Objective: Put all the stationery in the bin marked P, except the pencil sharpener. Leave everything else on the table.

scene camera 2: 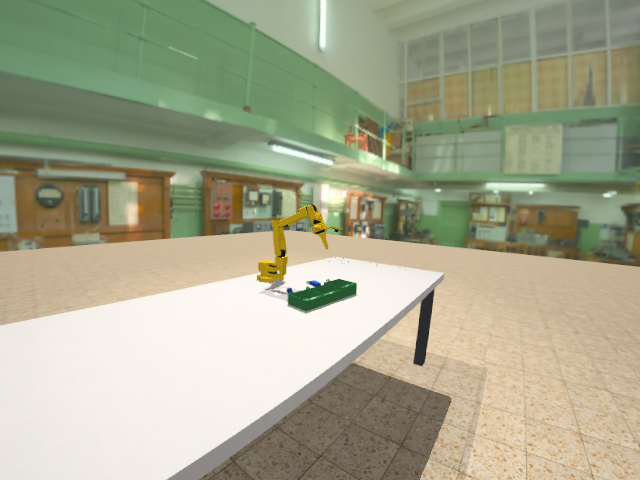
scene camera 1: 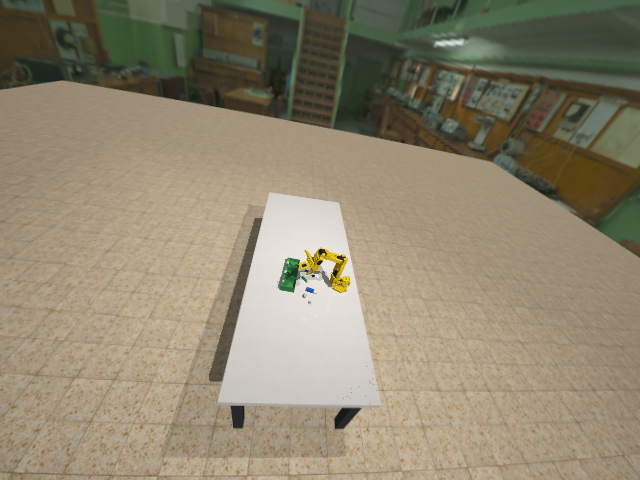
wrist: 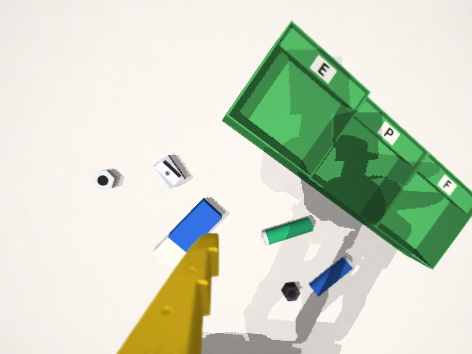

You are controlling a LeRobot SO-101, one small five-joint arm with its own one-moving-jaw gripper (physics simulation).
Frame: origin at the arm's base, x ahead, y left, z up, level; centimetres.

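Seen in the pictures: end effector, tool point: [scene camera 2: 327, 248] [scene camera 1: 306, 274] [wrist: 218, 248]; arm's base, origin of the base link: [scene camera 2: 274, 280] [scene camera 1: 336, 285].
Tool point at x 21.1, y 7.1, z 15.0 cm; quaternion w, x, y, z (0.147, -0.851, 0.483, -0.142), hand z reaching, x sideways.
Offsets run from my tool point to a thing's top centre. Level surfaces: height alone.
In the wrist view a blue and white eraser {dx -5.4, dy -0.8, dz -13.7 cm} [wrist: 195, 225] [scene camera 1: 309, 289] lies on the table, partly behind the one jaw that shows. A silver pencil sharpener {dx -1.1, dy +3.2, dz -13.8 cm} [wrist: 171, 171] lies up and left of it. A green cylinder {dx -1.2, dy -9.2, dz -13.6 cm} [wrist: 288, 231] and a blue cylinder {dx -3.2, dy -16.2, dz -13.6 cm} [wrist: 331, 276] lie below the green bin block {dx +7.9, dy -11.7, dz -11.0 cm} [wrist: 268, 153] [scene camera 1: 282, 281] [scene camera 2: 325, 297], which has compartments E, P and F. The floor of P is in shadow, and no object shows in it. My gripper [scene camera 1: 306, 260] [scene camera 2: 333, 238] is fully open and empty, high above the table; its moving jaw is out of the wrist view.
A white hex nut {dx -4.3, dy +7.6, dz -14.1 cm} [wrist: 104, 179] lies left of the sharpener. A black hex nut {dx -6.7, dy -13.2, dz -14.1 cm} [wrist: 290, 291] lies left of the blue cylinder. The bin block's low wall faces the loose items. The white table {dz -15.0 cm} [scene camera 1: 305, 356] [scene camera 2: 206, 351] extends far to both sides of the arm.
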